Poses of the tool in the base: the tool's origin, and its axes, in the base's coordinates. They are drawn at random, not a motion.
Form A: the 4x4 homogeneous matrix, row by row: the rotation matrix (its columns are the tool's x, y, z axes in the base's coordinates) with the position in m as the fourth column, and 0 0 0 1 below. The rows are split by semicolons.
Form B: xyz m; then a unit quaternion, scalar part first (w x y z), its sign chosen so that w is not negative. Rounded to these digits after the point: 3 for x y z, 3 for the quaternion.
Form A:
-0.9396 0.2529 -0.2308 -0.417; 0.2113 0.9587 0.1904 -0.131; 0.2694 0.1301 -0.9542 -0.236; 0 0 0 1
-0.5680 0.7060 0.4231 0.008; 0.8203 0.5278 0.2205 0.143; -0.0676 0.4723 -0.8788 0.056; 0 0 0 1
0.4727 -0.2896 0.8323 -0.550; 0.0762 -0.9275 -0.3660 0.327; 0.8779 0.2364 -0.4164 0.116; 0 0 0 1
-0.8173 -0.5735 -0.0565 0.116; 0.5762 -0.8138 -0.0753 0.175; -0.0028 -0.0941 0.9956 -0.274; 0 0 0 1
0.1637 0.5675 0.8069 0.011; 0.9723 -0.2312 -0.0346 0.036; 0.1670 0.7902 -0.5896 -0.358; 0 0 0 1
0.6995 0.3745 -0.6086 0.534; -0.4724 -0.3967 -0.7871 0.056; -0.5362 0.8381 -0.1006 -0.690; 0 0 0 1
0.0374 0.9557 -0.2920 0.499; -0.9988 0.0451 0.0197 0.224; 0.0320 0.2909 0.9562 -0.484; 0 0 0 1
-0.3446 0.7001 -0.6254 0.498; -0.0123 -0.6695 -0.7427 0.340; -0.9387 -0.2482 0.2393 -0.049; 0 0 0 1
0.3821 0.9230 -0.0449 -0.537; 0.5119 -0.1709 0.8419 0.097; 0.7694 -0.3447 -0.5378 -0.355; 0 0 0 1
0.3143 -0.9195 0.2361 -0.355; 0.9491 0.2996 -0.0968 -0.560; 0.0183 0.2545 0.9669 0.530; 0 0 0 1
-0.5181 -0.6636 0.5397 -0.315; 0.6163 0.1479 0.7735 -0.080; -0.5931 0.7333 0.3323 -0.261; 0 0 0 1
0.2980 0.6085 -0.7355 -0.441; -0.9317 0.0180 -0.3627 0.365; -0.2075 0.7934 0.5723 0.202; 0 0 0 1
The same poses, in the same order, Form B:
-0.417 -0.131 -0.236 0.127 -0.118 -0.981 -0.082
0.008 0.143 0.056 0.142 0.442 0.862 0.201
-0.550 0.327 0.116 0.179 0.839 -0.064 0.510
0.116 0.175 -0.274 0.302 -0.016 -0.044 0.952
0.011 0.036 -0.358 0.293 0.704 0.547 0.346
0.534 0.056 -0.690 0.548 0.741 -0.033 -0.386
0.499 0.224 -0.484 0.714 0.095 -0.113 -0.684
0.498 0.340 -0.049 0.237 0.521 0.330 -0.751
-0.537 0.097 -0.355 0.410 -0.723 -0.496 -0.251
-0.355 -0.560 0.530 0.803 0.109 0.068 0.582
-0.315 -0.080 -0.261 0.490 -0.020 0.577 0.652
-0.441 0.365 0.202 0.687 0.421 -0.192 -0.560

